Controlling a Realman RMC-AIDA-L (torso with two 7-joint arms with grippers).
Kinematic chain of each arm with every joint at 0, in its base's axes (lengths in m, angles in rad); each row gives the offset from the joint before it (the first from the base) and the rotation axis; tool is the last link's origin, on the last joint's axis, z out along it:
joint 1: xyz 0 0 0.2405 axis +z
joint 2: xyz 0 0 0 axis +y
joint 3: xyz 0 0 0.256 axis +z
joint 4: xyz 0 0 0 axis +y
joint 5: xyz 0 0 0.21 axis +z
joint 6: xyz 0 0 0 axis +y
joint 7: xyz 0 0 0.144 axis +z
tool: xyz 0 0 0
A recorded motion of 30 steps. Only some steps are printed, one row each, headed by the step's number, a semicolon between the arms.
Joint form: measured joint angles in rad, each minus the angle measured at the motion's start. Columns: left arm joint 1, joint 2, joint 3, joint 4, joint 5, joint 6, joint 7; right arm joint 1, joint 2, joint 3, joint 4, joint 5, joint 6, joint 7.
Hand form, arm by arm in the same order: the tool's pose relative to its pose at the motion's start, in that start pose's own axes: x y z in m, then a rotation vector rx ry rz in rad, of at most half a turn. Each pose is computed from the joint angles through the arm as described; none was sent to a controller.
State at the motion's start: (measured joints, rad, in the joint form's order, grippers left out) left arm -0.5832 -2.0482 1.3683 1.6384 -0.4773 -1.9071 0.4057; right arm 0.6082 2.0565 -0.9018 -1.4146 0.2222 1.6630 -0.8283
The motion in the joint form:
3: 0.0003 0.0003 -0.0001 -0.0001 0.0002 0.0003 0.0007; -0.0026 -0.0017 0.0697 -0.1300 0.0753 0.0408 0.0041
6: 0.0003 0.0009 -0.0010 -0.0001 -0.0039 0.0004 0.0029; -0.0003 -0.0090 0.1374 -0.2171 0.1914 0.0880 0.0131
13: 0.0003 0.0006 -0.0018 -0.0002 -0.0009 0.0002 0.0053; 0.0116 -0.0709 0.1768 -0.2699 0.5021 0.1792 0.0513
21: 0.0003 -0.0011 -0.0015 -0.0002 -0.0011 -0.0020 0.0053; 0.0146 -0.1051 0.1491 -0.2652 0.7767 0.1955 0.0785
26: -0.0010 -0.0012 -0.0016 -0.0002 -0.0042 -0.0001 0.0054; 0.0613 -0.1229 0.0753 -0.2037 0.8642 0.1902 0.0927
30: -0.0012 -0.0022 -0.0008 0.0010 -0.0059 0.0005 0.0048; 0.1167 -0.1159 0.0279 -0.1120 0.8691 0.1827 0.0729
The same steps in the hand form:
3: -0.0001 -0.0002 0.0000 0.0004 0.0000 0.0002; -0.0083 -0.0055 -0.0307 0.0196 -0.1299 0.0303
6: 0.0000 0.0000 -0.0002 -0.0025 0.0019 0.0029; -0.0152 -0.0047 -0.0560 -0.0112 -0.2577 0.0482
13: -0.0002 -0.0004 -0.0002 -0.0004 0.0010 0.0036; -0.0352 0.0101 -0.0952 -0.1697 -0.4576 -0.0259
21: -0.0002 0.0003 0.0001 -0.0030 -0.0007 0.0042; -0.0539 0.0340 -0.1180 -0.3399 -0.6071 -0.1358
26: 0.0006 0.0007 -0.0001 -0.0047 0.0029 0.0064; -0.0752 0.0540 -0.1193 -0.4508 -0.6156 -0.2177
30: 0.0011 0.0014 -0.0001 -0.0062 0.0050 0.0079; -0.0924 0.0686 -0.1083 -0.5289 -0.5860 -0.2635

